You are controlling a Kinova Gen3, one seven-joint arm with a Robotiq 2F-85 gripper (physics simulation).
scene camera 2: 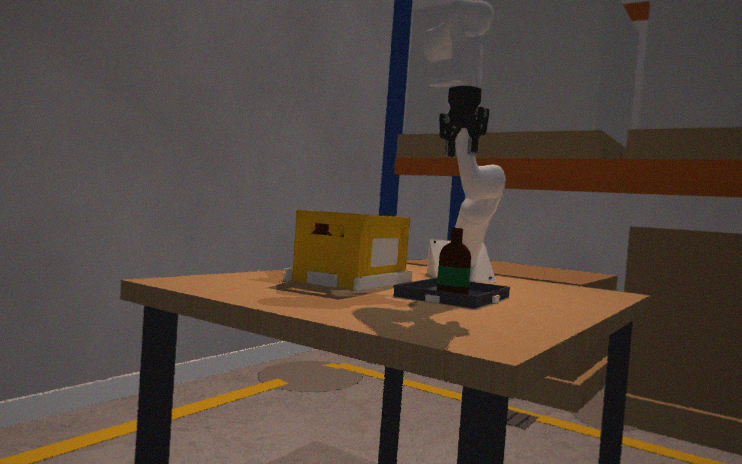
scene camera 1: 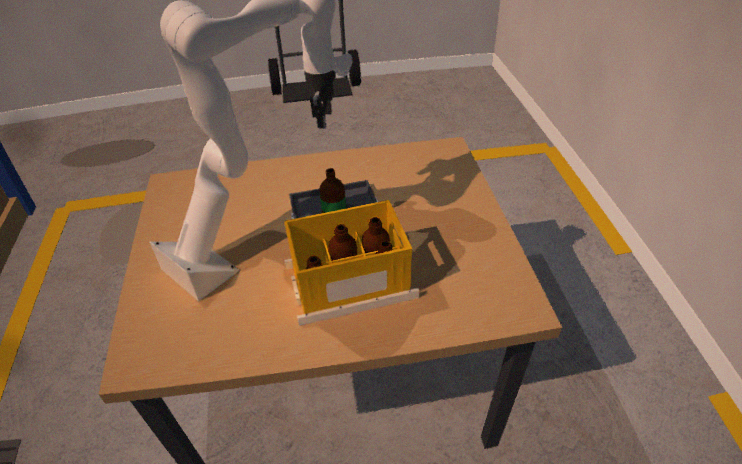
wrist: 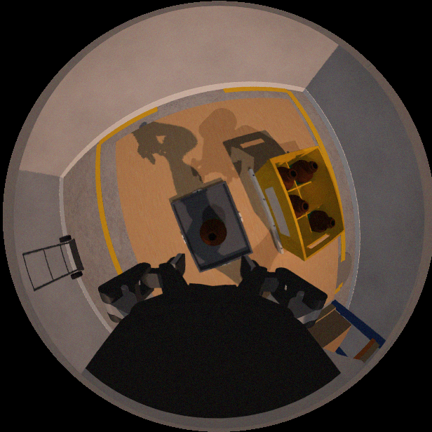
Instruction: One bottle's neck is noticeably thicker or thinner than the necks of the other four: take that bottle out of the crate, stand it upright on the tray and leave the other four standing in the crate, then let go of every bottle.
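Places are measured from the arm's base along level axes (x back, y right, z up), in millimetres.
Pixels of known places: gripper, fingertip midpoint: (scene camera 2: pixel 460 156) (scene camera 1: pixel 325 120); arm's base, link origin: (scene camera 1: pixel 191 255).
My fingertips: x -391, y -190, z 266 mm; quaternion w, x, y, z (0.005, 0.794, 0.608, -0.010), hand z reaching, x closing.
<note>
For each thing: its top centre in the pictures, then the offset to it from my fingertips. Level surfaces: height alone.
- brown bottle with a green label, top centre: (scene camera 2: pixel 457 228) (scene camera 1: pixel 330 170) dx -1, dy -6, dz -168 mm
- yellow crate, top centre: (scene camera 1: pixel 346 234) (scene camera 2: pixel 356 213) dx -30, dy +278, dz -153 mm
- wooden table, surface height: dz -328 mm
A brown bottle with a green label (scene camera 1: pixel 332 191) (scene camera 2: pixel 454 262) (wrist: pixel 213 231) stands upright on the dark tray (scene camera 1: pixel 295 205) (scene camera 2: pixel 411 293) (wrist: pixel 236 210). The yellow crate (scene camera 1: pixel 314 290) (scene camera 2: pixel 328 254) (wrist: pixel 280 172) holds the other four brown bottles, among them one (scene camera 1: pixel 342 244) (wrist: pixel 299 205), one (scene camera 1: pixel 374 235) (wrist: pixel 304 170) and one (wrist: pixel 321 221); all stand in the crate. My gripper (scene camera 1: pixel 321 124) (scene camera 2: pixel 462 153) (wrist: pixel 212 262) is open and empty, high above the tray and the bottle on it, touching neither. The lower parts of the crate's bottles are hidden by its walls.
White strips (scene camera 1: pixel 358 306) (wrist: pixel 265 210) lie along the crate's sides on the wooden table (scene camera 1: pixel 229 339) (scene camera 2: pixel 339 314) (wrist: pixel 145 200). The crate stands beside the tray. The arm's white base (scene camera 1: pixel 191 270) is at the table's left in scene camera 1. A hand truck (scene camera 1: pixel 317 90) (wrist: pixel 52 263) stands behind the table.
</note>
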